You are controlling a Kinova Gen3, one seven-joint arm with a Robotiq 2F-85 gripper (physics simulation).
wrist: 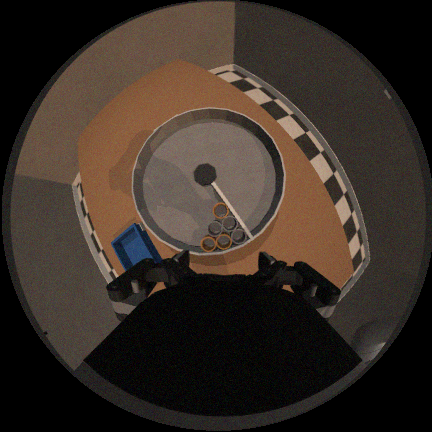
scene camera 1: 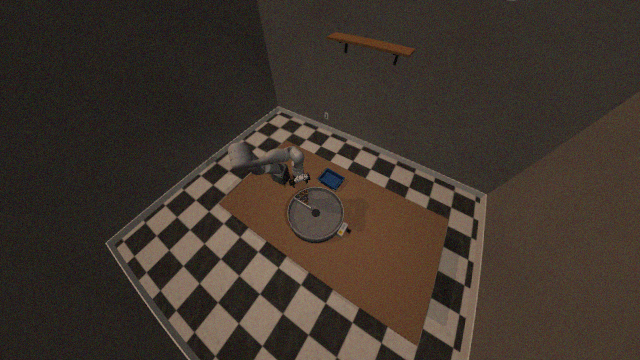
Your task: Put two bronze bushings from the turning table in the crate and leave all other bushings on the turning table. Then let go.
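Pixels of known places: gripper, fingertip midpoint: (wrist: pixel 223 258) (scene camera 1: pixel 300 184); arm's base, link origin: (scene camera 1: pixel 278 168).
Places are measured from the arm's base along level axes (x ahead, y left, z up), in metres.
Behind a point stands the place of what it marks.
The round grey turning table (scene camera 1: pixel 320 227) {x 0.549, y -0.196, z -0.103 m} (wrist: pixel 240 150) {x 0.460, y -0.246, z -0.103 m} has a raised rim. Three bronze bushings show on it in the wrist view: one bronze bushing (wrist: pixel 221 203) {x 0.359, y -0.110, z -0.065 m} lies nearer the hub, and a second bronze bushing (wrist: pixel 224 234) {x 0.293, y -0.074, z -0.067 m} and a third bronze bushing (wrist: pixel 208 237) {x 0.309, y -0.038, z -0.065 m} lie side by side near the rim. Three grey bushings, a first (wrist: pixel 229 217), a second (wrist: pixel 215 222) and a third (wrist: pixel 238 229) {x 0.278, y -0.110, z -0.103 m}, lie among them. The blue crate (scene camera 1: pixel 331 179) {x 0.378, y 0.244, z -0.151 m} (wrist: pixel 132 247) {x 0.421, y 0.248, z -0.151 m} stands beside the turning table and looks empty. My gripper (scene camera 1: pixel 300 183) {x 0.290, y -0.069, z 0.086 m} (wrist: pixel 223 258) {x 0.290, y -0.069, z 0.086 m} is open and empty, above and just outside the rim near the bushings.
A pale bar (scene camera 1: pixel 303 202) (wrist: pixel 231 210) {x 0.332, y -0.120, z -0.059 m} runs from the dark hub (scene camera 1: pixel 315 213) {x 0.458, y -0.128, z -0.095 m} (wrist: pixel 205 174) {x 0.451, y -0.121, z -0.095 m} to the rim, right beside the bushings. A small white box (scene camera 1: pixel 342 229) {x 0.691, y -0.121, z -0.099 m} with a yellow mark stands by the turning table's rim. A wooden shelf (scene camera 1: pixel 370 44) is high on the wall.
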